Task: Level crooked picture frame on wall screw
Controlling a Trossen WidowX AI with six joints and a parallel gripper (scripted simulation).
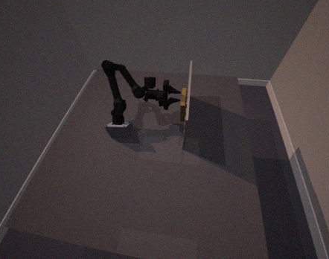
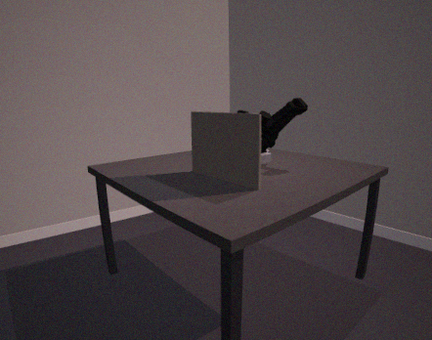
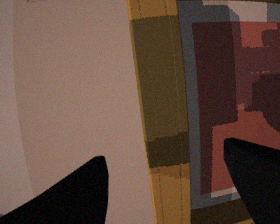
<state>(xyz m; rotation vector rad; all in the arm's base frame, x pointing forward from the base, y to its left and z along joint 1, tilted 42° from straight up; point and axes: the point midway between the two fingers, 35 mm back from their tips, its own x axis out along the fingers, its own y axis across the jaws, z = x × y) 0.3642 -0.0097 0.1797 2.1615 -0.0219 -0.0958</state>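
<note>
Right now the picture frame is 3 cm ahead of my gripper tip, 1 cm to the right of it and 5 cm below it. From my gripper tip the other things lie so: wall panel (4 cm ahead, 7 cm below).
</note>
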